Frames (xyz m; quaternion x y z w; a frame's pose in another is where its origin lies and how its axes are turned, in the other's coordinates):
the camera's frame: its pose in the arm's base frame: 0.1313 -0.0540 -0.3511 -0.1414 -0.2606 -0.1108 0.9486
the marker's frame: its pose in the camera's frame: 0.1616 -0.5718 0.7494 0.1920 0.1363 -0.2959 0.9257
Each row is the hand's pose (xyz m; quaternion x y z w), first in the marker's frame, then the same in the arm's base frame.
Working: the marker's frame: its pose in the arm's base frame: -0.2424 -0.3666 0.4719 0.1435 -0.1751 -0.3525 0.9080

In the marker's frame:
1: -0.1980 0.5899 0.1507 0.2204 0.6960 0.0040 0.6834
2: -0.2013 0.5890 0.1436 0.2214 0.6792 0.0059 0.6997
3: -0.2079 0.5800 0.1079 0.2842 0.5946 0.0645 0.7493
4: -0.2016 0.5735 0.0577 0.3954 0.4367 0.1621 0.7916
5: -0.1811 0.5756 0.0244 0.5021 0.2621 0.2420 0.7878
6: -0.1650 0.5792 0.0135 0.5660 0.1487 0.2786 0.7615
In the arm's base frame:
1: -0.0942 0.1684 0.7907 0.5428 0.4341 -0.0988 0.7122
2: -0.0940 0.1710 0.7833 0.5398 0.4154 -0.1051 0.7246
3: -0.0889 0.1741 0.7463 0.5639 0.2993 -0.0705 0.7665
4: -0.0674 0.1720 0.7002 0.5982 0.0953 0.0000 0.7957
5: -0.0380 0.1639 0.6755 0.6190 -0.1116 0.0675 0.7745
6: -0.0202 0.1568 0.6706 0.6268 -0.2378 0.1050 0.7345

